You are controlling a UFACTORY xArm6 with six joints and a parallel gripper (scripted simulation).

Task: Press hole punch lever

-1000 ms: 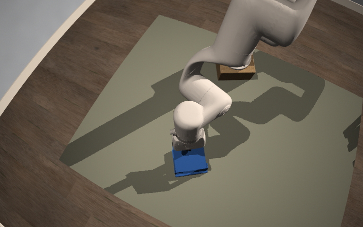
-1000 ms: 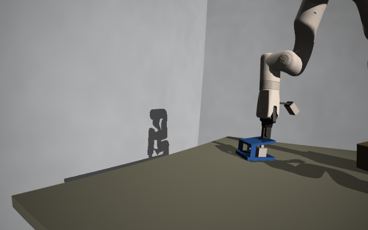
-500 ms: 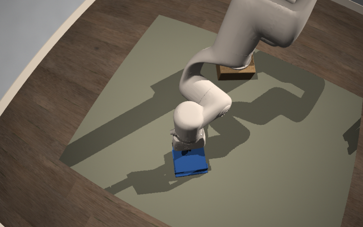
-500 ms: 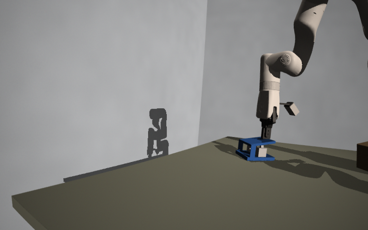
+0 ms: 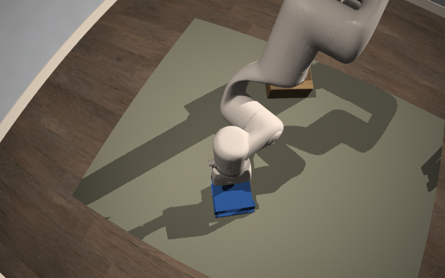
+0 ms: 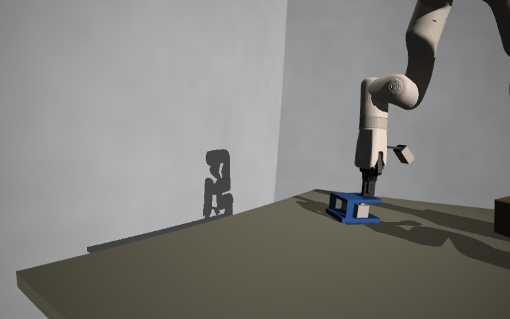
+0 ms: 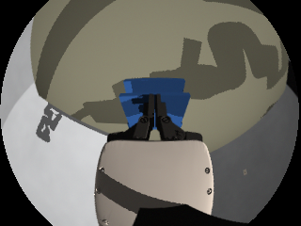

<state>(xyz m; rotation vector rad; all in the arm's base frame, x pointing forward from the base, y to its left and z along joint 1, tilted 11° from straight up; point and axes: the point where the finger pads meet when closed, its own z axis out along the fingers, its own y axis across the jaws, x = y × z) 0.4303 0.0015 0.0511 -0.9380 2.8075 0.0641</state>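
Now: hand 50 mm above the blue hole punch, 40 mm short of it and 30 mm to the right of it.
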